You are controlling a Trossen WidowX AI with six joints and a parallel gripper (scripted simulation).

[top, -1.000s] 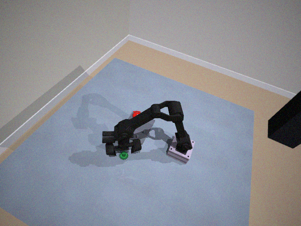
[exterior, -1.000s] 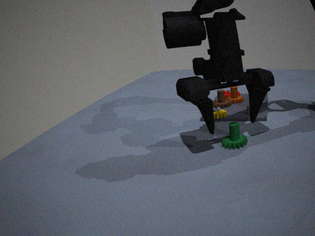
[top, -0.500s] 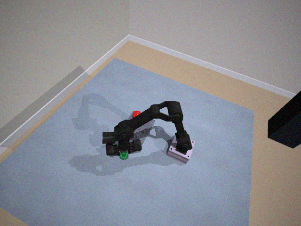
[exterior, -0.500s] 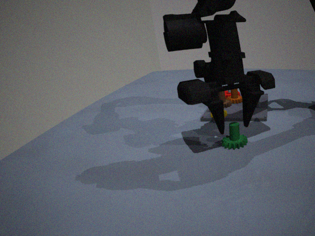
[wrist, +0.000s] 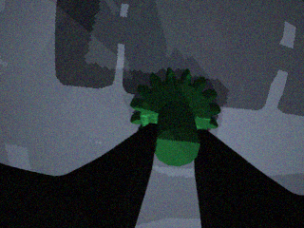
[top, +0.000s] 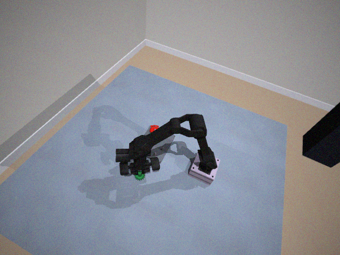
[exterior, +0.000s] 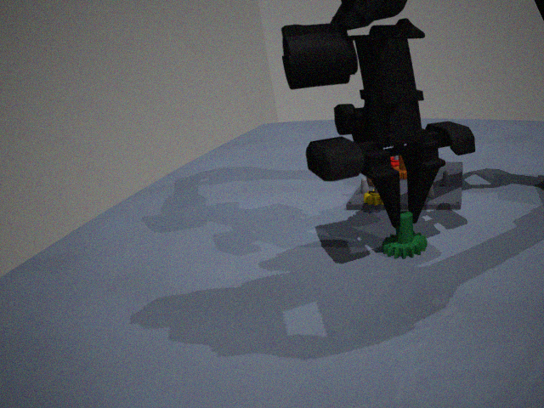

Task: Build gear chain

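My gripper tip is now 70 mm short of the yellow gear, 130 mm to the left of it and 10 mm above it. From my gripper tip the other things lie so: orange gear (50 mm ahead, 250 mm to the right); then red gear (70 mm ahead, 300 mm to the right, 10 mm below); then green gear (10 mm below).
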